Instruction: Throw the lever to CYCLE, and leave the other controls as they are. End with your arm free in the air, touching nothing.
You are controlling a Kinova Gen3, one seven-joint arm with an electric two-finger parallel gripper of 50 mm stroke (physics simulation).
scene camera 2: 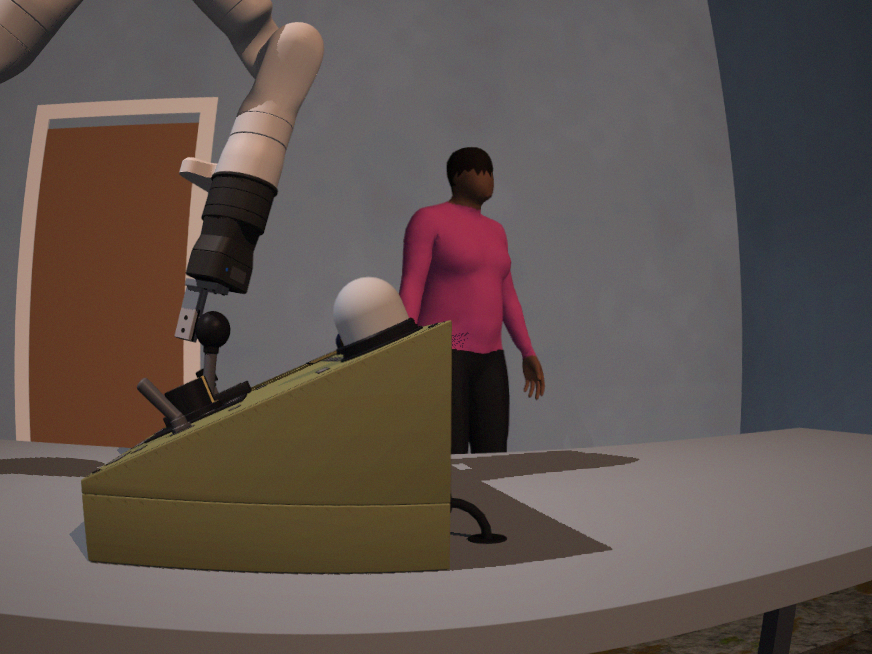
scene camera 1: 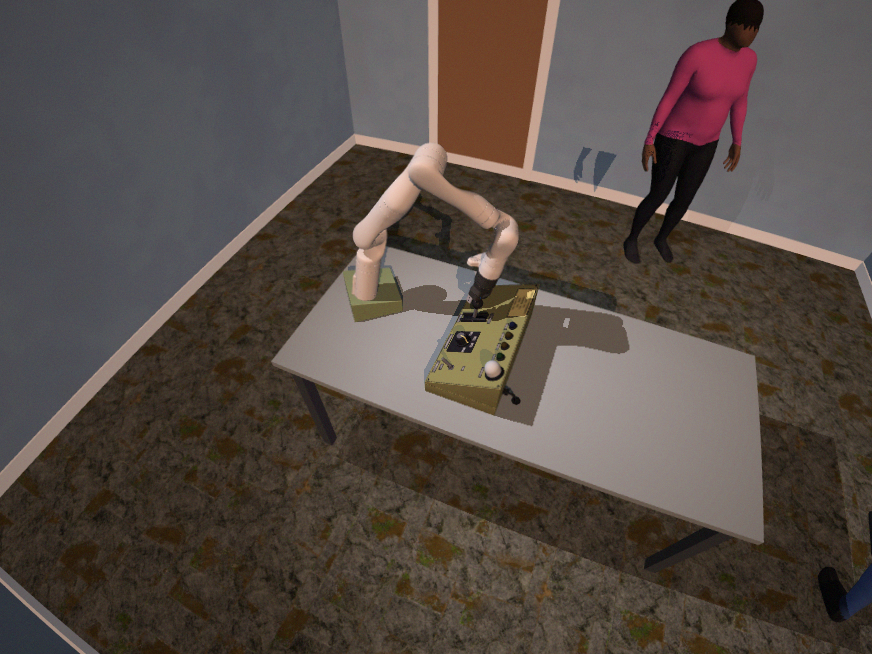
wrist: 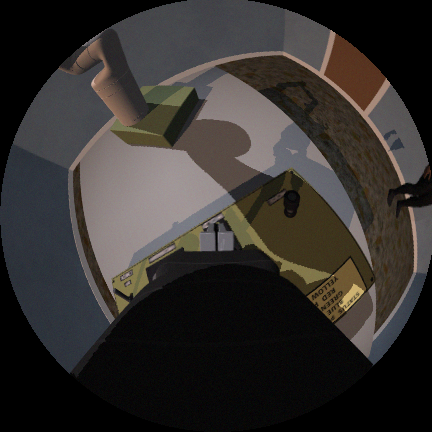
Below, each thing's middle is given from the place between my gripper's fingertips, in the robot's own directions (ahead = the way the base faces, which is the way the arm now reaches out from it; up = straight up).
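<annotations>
My gripper is 2 cm above the lever (scene camera 2: 212, 329), 3 cm short of it and 1 cm to the left of it. Going by their middles, the lever is the nearest to my gripper of the things named here. Counting from my hand, I find the olive sloped console (scene camera 2: 342, 465) 6 cm below it, 11 cm ahead of it and 8 cm to the right of it. The toggle switch (scene camera 2: 145, 387) is 5 cm below my hand, 2 cm behind it and 25 cm to the right of it. Of the things named here, that switch is the farthest from my gripper, going by their middles.
</annotations>
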